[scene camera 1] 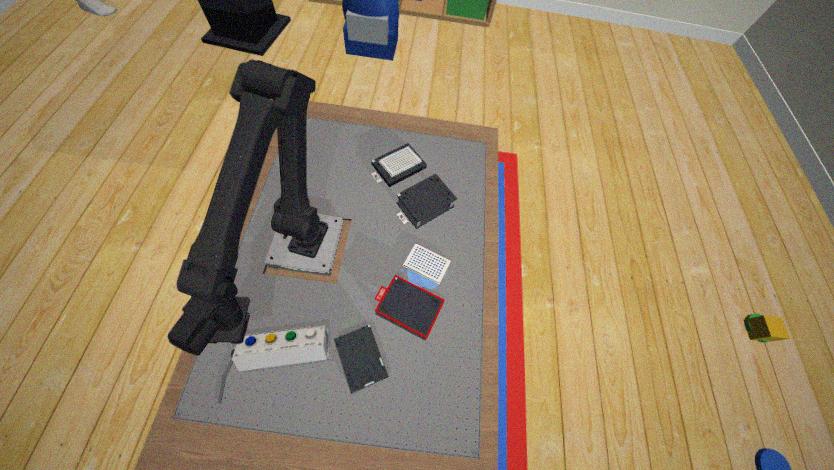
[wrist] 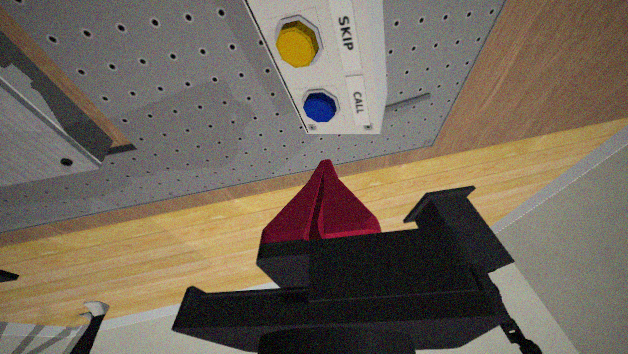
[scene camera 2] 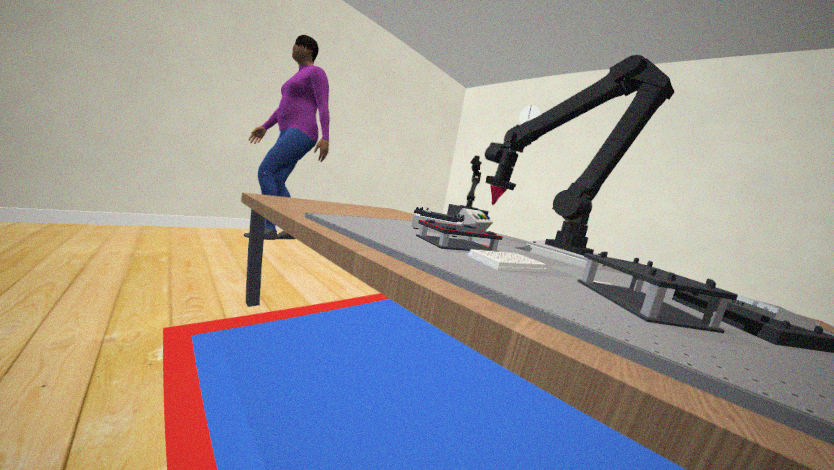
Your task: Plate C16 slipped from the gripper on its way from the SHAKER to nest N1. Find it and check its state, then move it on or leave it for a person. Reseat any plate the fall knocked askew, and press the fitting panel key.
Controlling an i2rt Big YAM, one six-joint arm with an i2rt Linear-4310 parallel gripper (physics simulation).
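Places are measured from the arm's base along level axes (x down, y right, z back), in centimetres.
Where they show: gripper, fingertip midpoint: (scene camera 1: pixel 238 334) (wrist: pixel 327 166) (scene camera 2: pixel 492 204); arm's base, link origin: (scene camera 1: pixel 309 238) (scene camera 2: pixel 568 249).
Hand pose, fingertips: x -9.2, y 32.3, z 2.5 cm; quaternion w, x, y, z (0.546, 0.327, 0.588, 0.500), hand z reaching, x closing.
Observation:
Things, the pixels of their top centre, and the offset from my fingertips. "*": a spot on its surface instead.
- white well plate, top centre: (scene camera 2: pixel 508 256) (scene camera 1: pixel 427 262) dy -35.1, dx +10.2, dz -40.0 cm
- pale blue patch, surface spot: (scene camera 1: pixel 422 280) * dy -29.5, dx +11.5, dz -40.0 cm
- white plate, top centre: (scene camera 1: pixel 400 159) dy -69.3, dx +7.0, dz -21.6 cm
- white key panel, top centre: (scene camera 1: pixel 278 345) (scene camera 2: pixel 476 210) dy -0.2, dx +3.3, dz -9.1 cm
- panel's blue CALL key, top centre: (wrist: pixel 323 114) (scene camera 1: pixel 249 340) dy +0.6, dx +4.2, dz -1.3 cm
- dark flat unit, surface spot: (scene camera 1: pixel 360 359) * dy -2.6, dx +6.2, dz -29.5 cm
A white well plate (scene camera 1: pixel 427 262) (scene camera 2: pixel 507 260) lies on the grey board beside the red-edged stand (scene camera 1: pixel 410 307) (scene camera 2: pixel 458 228). A pale blue patch (scene camera 1: pixel 422 280) shows on the board between them. Another white plate (scene camera 1: pixel 400 161) sits on a black holder. A black stand (scene camera 1: pixel 426 200) (scene camera 2: pixel 659 274) beside it bears no plate. No plate label is readable. The white key panel (scene camera 1: pixel 280 353) (scene camera 2: pixel 475 218) (wrist: pixel 330 75) has blue, yellow, green and white keys. My gripper (scene camera 2: pixel 494 202) (wrist: pixel 327 166) is shut and empty, above and off the panel's blue CALL key (wrist: pixel 320 107). In scene camera 1 the wrist hides its fingers.
A dark flat unit (scene camera 1: pixel 360 359) lies beside the panel. My arm's base plate (scene camera 1: pixel 280 260) is on the table's left side. A person in purple (scene camera 2: pixel 303 102) stands beyond the table. A blue and red mat (scene camera 1: pixel 515 291) (scene camera 2: pixel 350 385) lies on the floor.

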